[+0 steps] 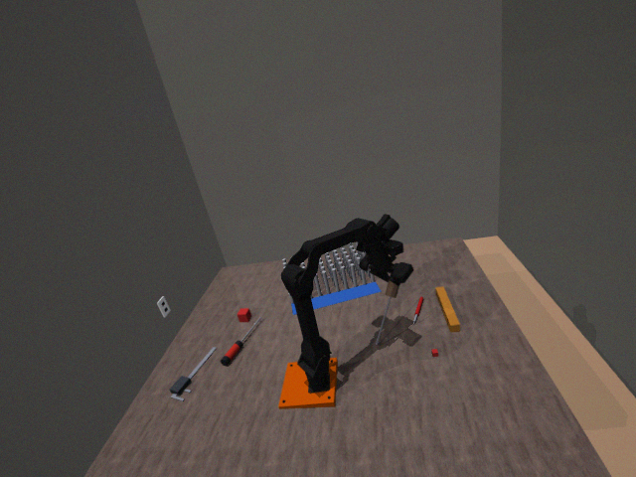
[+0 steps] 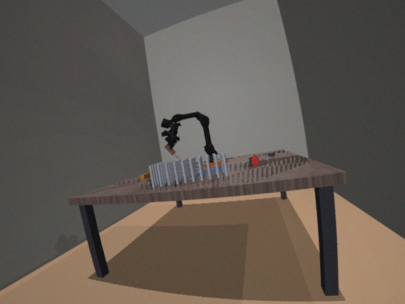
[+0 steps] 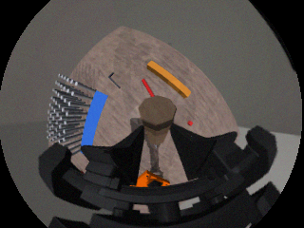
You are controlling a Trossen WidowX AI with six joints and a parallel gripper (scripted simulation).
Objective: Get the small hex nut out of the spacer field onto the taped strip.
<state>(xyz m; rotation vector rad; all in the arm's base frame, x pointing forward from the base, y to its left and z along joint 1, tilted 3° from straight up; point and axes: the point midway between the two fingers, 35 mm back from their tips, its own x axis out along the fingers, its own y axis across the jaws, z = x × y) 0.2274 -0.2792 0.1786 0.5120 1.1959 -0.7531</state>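
The blue taped strip lies 22 cm ahead of my gripper tip, 23 cm to the left of it and 18 cm below it. From my gripper tip the other things lie so: hook tool 4 cm behind, 4 cm to the left, 9 cm below; orange block 4 cm ahead, 18 cm to the right, 17 cm below; tiny red cube 16 cm behind, 9 cm to the right, 17 cm below.
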